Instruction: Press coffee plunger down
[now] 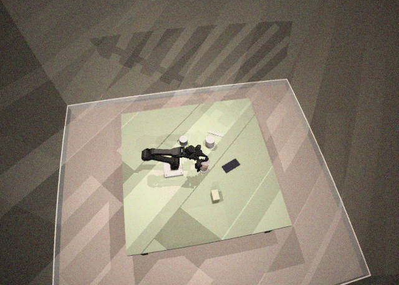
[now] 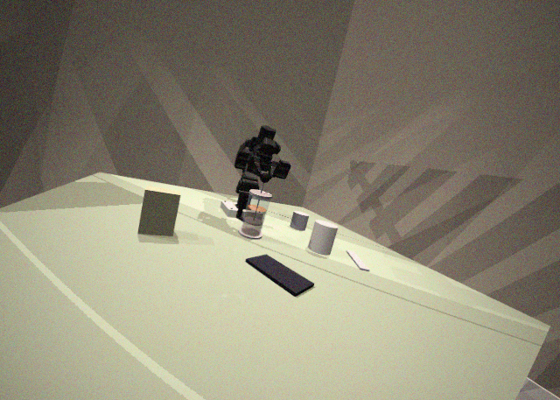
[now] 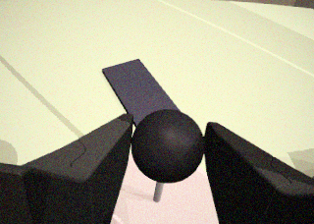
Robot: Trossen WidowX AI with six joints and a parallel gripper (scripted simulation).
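The coffee press is 100 mm below my gripper tip, 30 mm behind it and 10 mm to the right of it. The rest, counted from my gripper tip: dark flat slab (210 mm ahead, 200 mm below, 20 mm to the left).
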